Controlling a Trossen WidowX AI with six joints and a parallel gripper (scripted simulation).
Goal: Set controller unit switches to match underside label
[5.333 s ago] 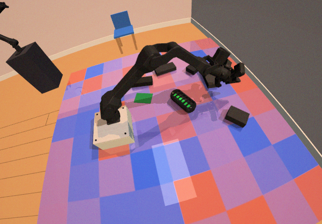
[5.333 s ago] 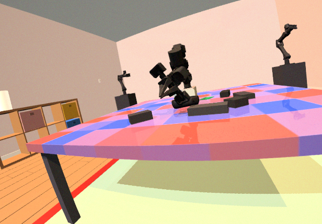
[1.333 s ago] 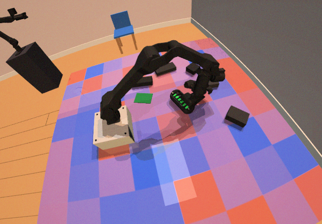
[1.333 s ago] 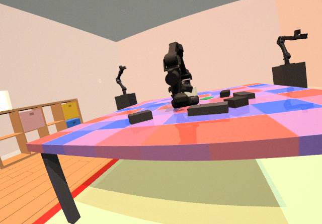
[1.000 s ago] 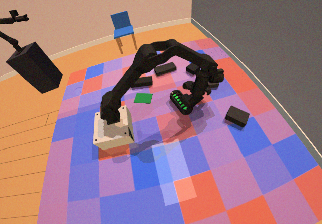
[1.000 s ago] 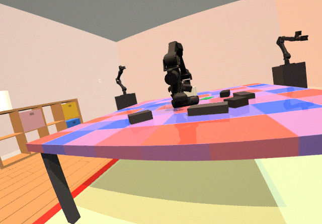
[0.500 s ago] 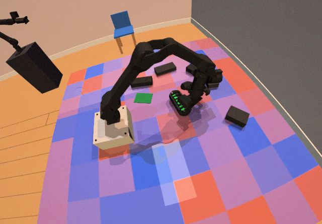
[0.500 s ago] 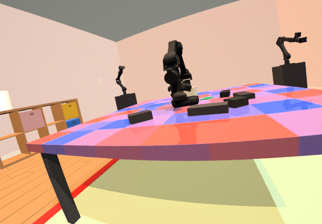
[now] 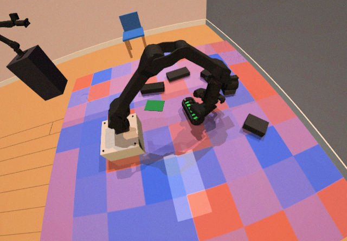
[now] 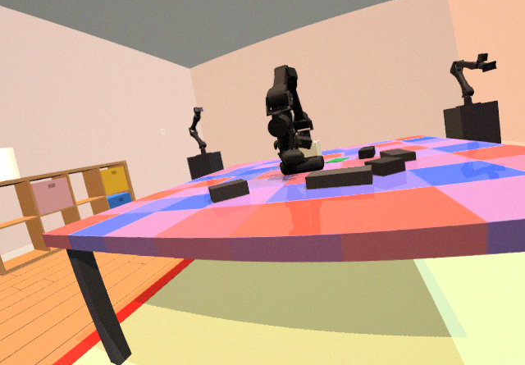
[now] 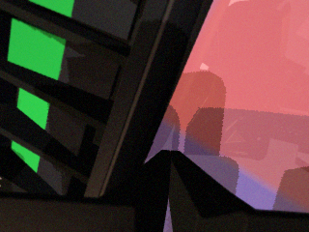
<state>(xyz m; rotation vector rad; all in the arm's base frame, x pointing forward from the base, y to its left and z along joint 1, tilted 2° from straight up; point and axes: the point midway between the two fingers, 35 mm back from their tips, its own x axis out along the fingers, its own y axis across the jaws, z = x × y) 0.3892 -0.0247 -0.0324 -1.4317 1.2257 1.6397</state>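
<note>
The flat green square is 22 cm behind my gripper tip, 16 cm to the left of it and 1 cm below it. From my gripper tip the other things lie so: small cube: 15 cm ahead, 28 cm to the left, 1 cm above.
</note>
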